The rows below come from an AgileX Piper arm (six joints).
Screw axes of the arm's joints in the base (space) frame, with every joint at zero. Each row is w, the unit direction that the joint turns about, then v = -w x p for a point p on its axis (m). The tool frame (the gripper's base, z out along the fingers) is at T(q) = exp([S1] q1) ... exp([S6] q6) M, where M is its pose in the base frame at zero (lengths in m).
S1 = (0, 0, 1, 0, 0, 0)
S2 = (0, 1, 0, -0.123, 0, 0)
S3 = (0, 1, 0, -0.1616, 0, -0.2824)
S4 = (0.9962, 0, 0.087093, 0, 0.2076, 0)
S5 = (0, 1, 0, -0.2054, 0, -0.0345)
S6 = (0.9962, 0, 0.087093, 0, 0.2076, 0)
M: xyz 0.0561 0 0.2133 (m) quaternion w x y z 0.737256 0 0.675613 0
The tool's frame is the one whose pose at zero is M.
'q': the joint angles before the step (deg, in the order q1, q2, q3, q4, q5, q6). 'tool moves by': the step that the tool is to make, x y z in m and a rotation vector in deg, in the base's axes. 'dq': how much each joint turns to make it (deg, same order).
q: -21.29 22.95 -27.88 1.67 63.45 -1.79
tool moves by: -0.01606 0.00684 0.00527 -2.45 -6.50 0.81
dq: 0.78 -7.05 0.00 0.05 0.11 -0.02
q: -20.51 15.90 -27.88 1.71 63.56 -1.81
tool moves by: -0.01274 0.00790 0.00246 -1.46 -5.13 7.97
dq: 7.95 -5.54 0.00 0.06 0.21 0.00
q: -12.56 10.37 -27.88 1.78 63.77 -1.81
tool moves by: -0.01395 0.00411 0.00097 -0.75 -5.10 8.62
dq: 8.61 -5.42 0.00 0.00 0.27 -0.01
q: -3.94 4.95 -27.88 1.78 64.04 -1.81
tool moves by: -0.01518 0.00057 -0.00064 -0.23 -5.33 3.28
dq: 3.27 -5.76 0.00 0.00 0.43 -0.01
